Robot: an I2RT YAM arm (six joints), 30 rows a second.
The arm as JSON. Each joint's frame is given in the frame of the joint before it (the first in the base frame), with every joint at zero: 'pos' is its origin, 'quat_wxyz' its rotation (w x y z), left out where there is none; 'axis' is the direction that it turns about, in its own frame. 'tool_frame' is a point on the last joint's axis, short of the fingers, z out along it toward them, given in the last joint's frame.
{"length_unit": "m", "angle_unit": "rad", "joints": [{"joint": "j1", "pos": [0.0, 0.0, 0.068], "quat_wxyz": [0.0, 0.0, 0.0, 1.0], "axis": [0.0, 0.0, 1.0]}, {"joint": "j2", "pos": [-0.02, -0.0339, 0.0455], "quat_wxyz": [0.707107, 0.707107, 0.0, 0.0], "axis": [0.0, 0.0, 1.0]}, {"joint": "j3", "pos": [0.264, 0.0, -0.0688], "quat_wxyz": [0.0, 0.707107, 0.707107, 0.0], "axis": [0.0, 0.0, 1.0]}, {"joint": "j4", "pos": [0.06, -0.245, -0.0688], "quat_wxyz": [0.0, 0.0, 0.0, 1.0], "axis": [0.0, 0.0, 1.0]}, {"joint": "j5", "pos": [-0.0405, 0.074, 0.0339], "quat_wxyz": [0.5, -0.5, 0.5, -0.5], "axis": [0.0, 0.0, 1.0]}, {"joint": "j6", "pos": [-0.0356, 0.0, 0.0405], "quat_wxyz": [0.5, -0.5, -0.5, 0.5], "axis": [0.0, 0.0, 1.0]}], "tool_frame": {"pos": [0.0, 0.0, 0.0], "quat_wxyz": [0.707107, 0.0, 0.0, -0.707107]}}
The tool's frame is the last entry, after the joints.
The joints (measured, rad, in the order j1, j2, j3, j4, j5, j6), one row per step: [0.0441 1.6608 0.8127 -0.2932 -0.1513 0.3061]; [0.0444 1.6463 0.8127 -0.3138 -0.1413 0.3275]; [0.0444 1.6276 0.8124 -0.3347 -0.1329 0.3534]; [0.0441 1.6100 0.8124 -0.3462 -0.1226 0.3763]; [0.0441 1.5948 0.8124 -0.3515 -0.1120 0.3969]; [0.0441 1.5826 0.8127 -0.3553 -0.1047 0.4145]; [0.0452 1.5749 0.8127 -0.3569 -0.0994 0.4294]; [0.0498 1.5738 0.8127 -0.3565 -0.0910 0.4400]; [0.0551 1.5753 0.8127 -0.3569 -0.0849 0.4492]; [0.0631 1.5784 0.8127 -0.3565 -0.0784 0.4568]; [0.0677 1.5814 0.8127 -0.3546 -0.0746 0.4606]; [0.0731 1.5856 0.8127 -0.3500 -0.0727 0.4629]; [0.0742 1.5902 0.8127 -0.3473 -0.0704 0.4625]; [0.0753 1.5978 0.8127 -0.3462 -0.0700 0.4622]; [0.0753 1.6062 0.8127 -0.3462 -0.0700 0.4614]
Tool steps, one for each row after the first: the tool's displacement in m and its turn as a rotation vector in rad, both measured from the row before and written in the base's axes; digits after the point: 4 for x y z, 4 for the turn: [-0.0023 -0.0004 0.0030 -0.0008 0.0092 -0.0231]; [-0.0026 -0.0004 0.0040 0.0026 0.0062 -0.0268]; [-0.0016 -0.0005 0.0042 0.0001 -0.0032 -0.0252]; [-0.0010 -0.0004 0.0038 -0.0007 -0.0075 -0.0230]; [-0.0007 -0.0003 0.0031 0.0012 -0.0068 -0.0189]; [-0.0005 0.0001 0.0020 0.0019 -0.0045 -0.0146]; [-0.0001 0.0010 0.0003 -0.0029 -0.0006 -0.0086]; [-0.0001 0.0013 -0.0004 -0.0016 0.0026 -0.0056]; [0.0000 0.0021 -0.0008 -0.0028 0.0032 -0.0016]; [0.0002 0.0012 -0.0007 -0.0019 0.0013 -0.0005]; [0.0005 0.0015 -0.0009 -0.0007 -0.0003 0.0025]; [0.0004 0.0003 -0.0011 -0.0024 0.0017 0.0005]; [0.0003 0.0003 -0.0020 -0.0010 0.0064 0.0012]; [0.0003 0.0000 -0.0023 -0.0010 0.0083 0.0007]
